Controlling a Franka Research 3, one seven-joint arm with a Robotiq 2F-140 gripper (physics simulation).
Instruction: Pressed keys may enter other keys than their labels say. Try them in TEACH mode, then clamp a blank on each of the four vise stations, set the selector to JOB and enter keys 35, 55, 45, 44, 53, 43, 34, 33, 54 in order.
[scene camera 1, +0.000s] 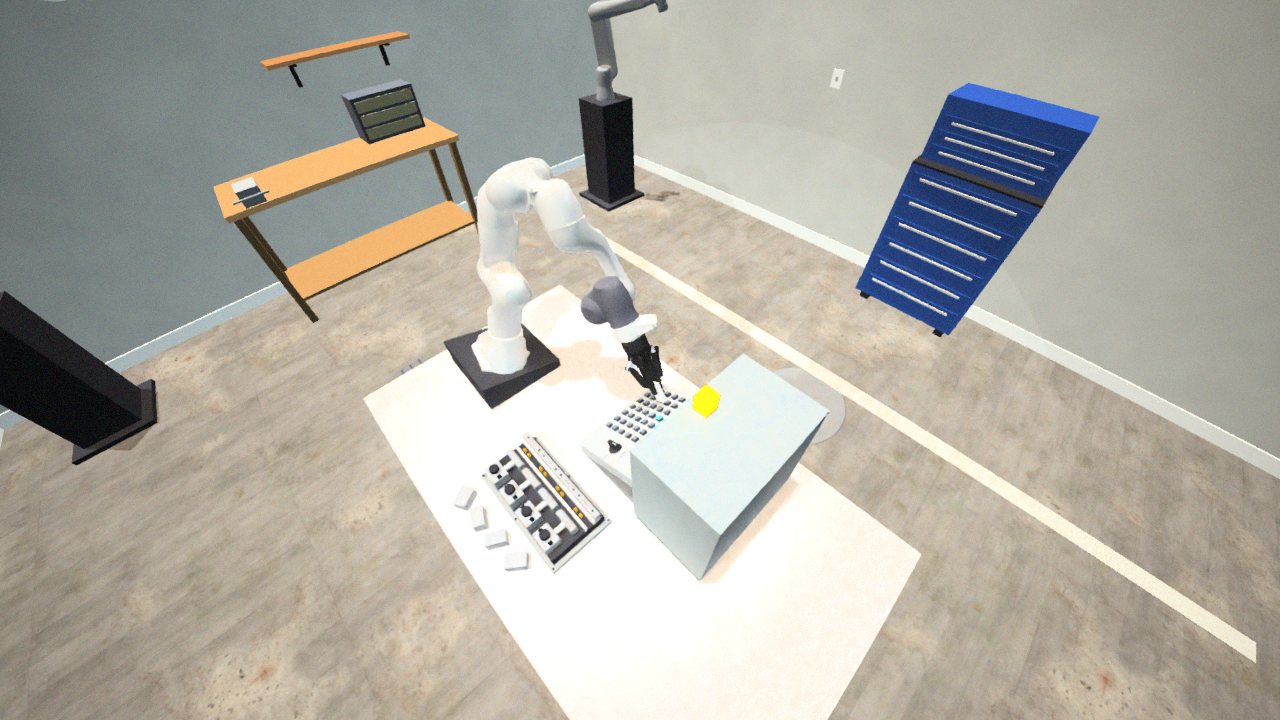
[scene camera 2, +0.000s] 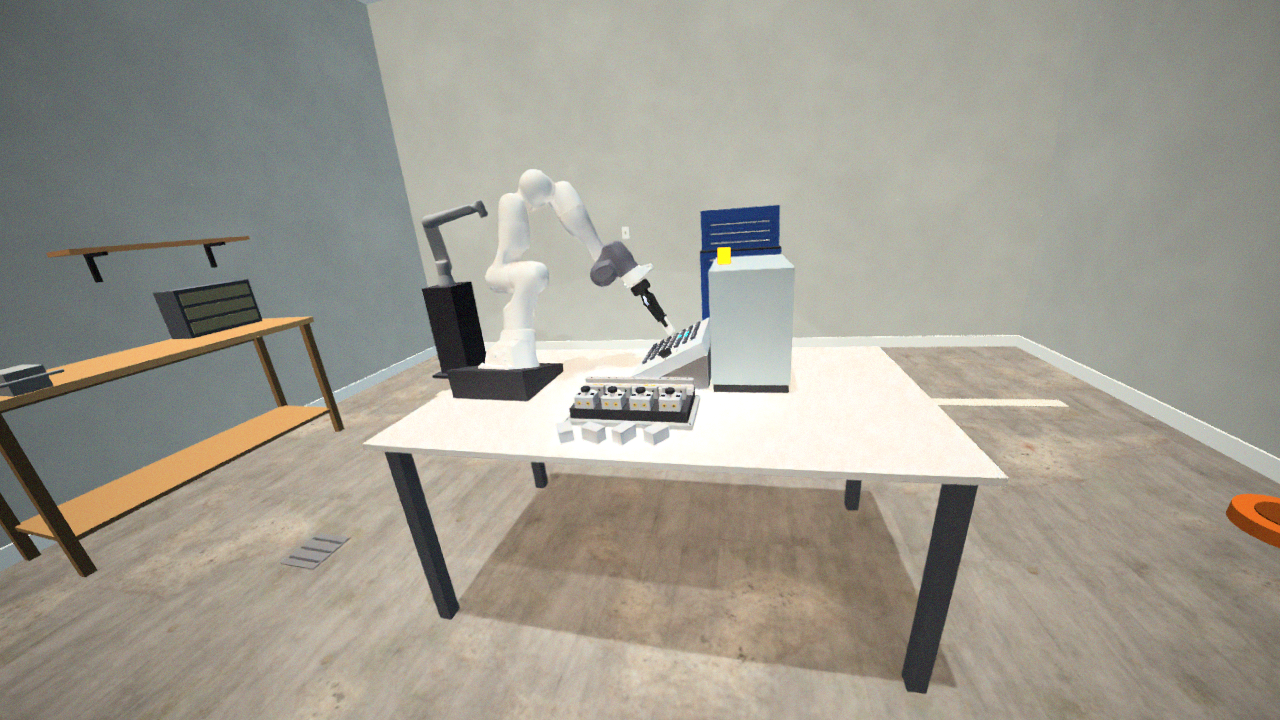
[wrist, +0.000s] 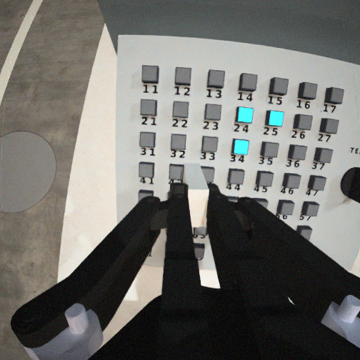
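A sloped white keypad panel (scene camera 1: 602, 440) (scene camera 2: 660, 360) (wrist: 228, 53) with numbered grey keys leans against a pale grey cabinet (scene camera 1: 725, 465) (scene camera 2: 752, 322). Keys 24 (wrist: 245, 114), 25 (wrist: 276, 118) and 34 (wrist: 241, 146) glow cyan. The black selector knob (wrist: 351, 183) sits at the panel's right edge under a partly cut-off label. My gripper (scene camera 1: 656, 386) (scene camera 2: 663, 320) (wrist: 194, 186) is shut, and a white tip between its fingers hangs just over the keys 42 and 43. The vise fixture (scene camera 1: 573, 502) (scene camera 2: 626, 415) lies left of the panel. Several white blanks (scene camera 1: 495, 537) (scene camera 2: 613, 433) lie loose on the table beside it.
A yellow block (scene camera 1: 706, 400) (scene camera 2: 723, 255) sits on the cabinet's top near the gripper. The white table (scene camera 1: 716, 645) (scene camera 2: 805, 429) carries the arm's base (scene camera 1: 500, 367). A wooden bench (scene camera 1: 330, 165), a blue drawer chest (scene camera 1: 970, 206) and a second arm on a black pedestal (scene camera 1: 609, 143) stand farther off.
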